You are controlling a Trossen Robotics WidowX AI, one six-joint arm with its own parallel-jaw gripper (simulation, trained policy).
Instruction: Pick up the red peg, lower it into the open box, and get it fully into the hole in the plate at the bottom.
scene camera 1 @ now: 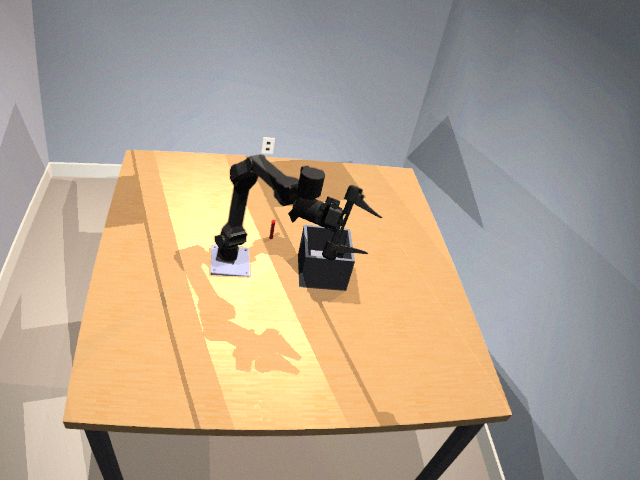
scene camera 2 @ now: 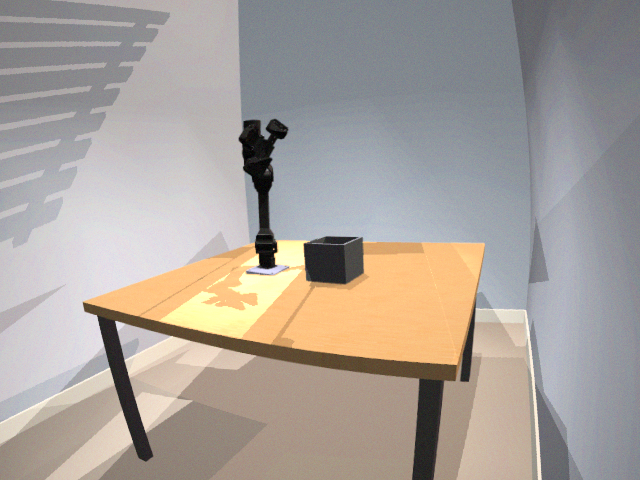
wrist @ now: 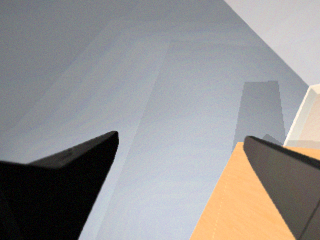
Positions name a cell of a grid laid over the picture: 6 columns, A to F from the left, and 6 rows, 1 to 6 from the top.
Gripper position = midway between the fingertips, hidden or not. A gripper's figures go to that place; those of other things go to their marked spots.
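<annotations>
Gripper (scene camera 1: D3) at 129 cm from the lens; a dark box (scene camera 1: C4) at 173 cm from the lens.
</annotations>
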